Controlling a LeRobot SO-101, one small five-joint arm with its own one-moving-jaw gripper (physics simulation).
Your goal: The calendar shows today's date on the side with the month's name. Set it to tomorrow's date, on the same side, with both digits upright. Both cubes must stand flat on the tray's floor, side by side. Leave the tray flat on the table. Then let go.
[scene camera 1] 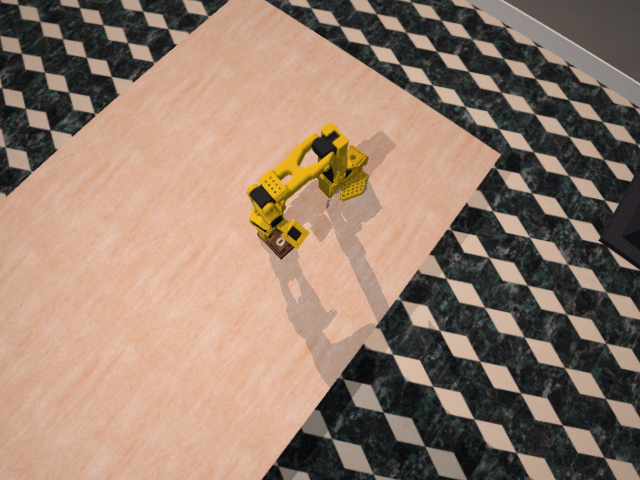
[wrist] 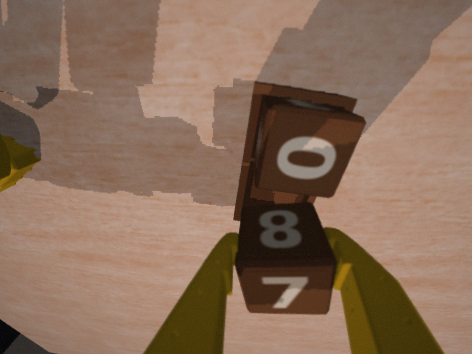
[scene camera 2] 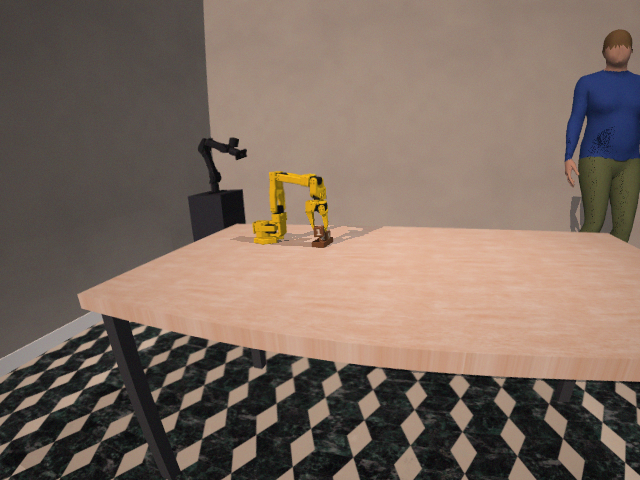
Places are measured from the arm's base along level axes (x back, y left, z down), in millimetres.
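Pixels of known places: hand, its tool point: [wrist: 238, 244] [scene camera 2: 314, 229]; arm's base, origin of its link: [scene camera 1: 338, 186] [scene camera 2: 274, 240].
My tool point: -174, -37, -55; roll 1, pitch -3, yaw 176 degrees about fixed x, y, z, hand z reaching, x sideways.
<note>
Ahead of a thing's pixels: the offset from my tool point to its top centre, as dx, dy, dz. Level surfaces: height alone.
The brown tray [wrist: 243, 192] [scene camera 2: 321, 244] stands on the table. One brown cube @(-22, +30, +13) [wrist: 345, 150] [scene camera 1: 280, 241] sits at the tray's far end in the wrist view, a white 0 on its top face. My gripper [wrist: 285, 255] [scene camera 2: 319, 228] is shut on the second brown cube @(-18, -10, -13) [wrist: 285, 267] [scene camera 2: 318, 231]. This held cube shows an 8 on its shaded face and a 7 on the face below it in the wrist view. It is held above the tray's near end. A light digit on its side in scene camera 2 is too small to read surely. The month's name is not readable.
The wooden table @(dz +55) [scene camera 1: 155, 258] [scene camera 2: 413, 289] carries my yellow arm, whose base [scene camera 1: 351, 178] [scene camera 2: 266, 235] stands close to the tray. A black arm [scene camera 2: 209, 160] on a dark pedestal [scene camera 2: 217, 209] and a person [scene camera 2: 610, 118] are beyond the table.
</note>
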